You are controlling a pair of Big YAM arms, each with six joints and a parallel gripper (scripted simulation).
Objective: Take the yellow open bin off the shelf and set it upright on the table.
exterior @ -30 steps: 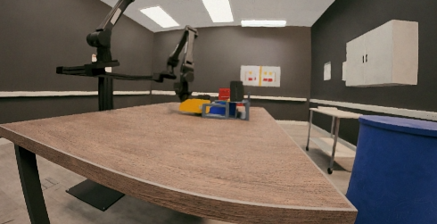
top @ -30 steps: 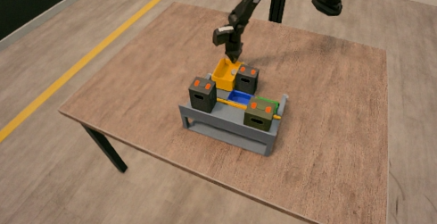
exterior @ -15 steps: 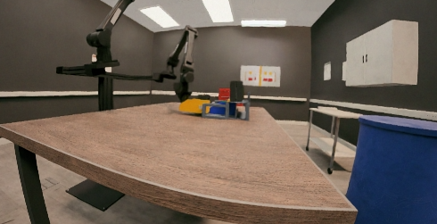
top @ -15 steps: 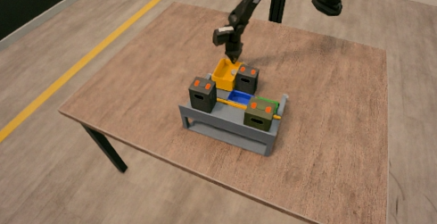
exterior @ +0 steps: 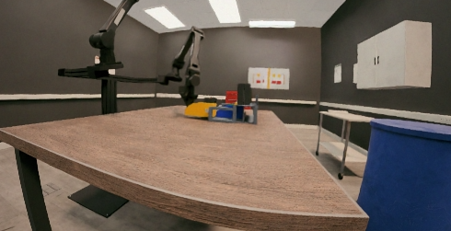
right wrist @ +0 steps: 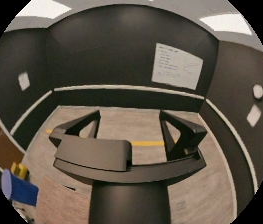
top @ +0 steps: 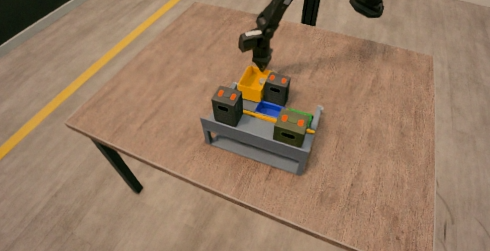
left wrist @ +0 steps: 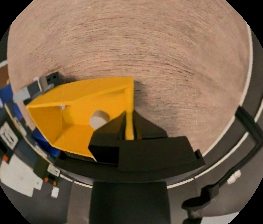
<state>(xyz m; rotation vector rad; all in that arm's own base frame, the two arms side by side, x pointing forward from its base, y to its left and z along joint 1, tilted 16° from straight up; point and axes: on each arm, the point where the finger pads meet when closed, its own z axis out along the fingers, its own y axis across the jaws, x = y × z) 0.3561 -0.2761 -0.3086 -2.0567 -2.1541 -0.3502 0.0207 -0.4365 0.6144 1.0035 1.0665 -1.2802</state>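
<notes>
Now: the yellow open bin 80 mm ahead of my left hand, 10 mm to the left of it and 10 mm above it. Also, from my left hand: grey shelf: 270 mm ahead, 140 mm to the left, 10 mm above; then dark lidded bin: 100 mm ahead, 110 mm to the left, 10 mm above.
</notes>
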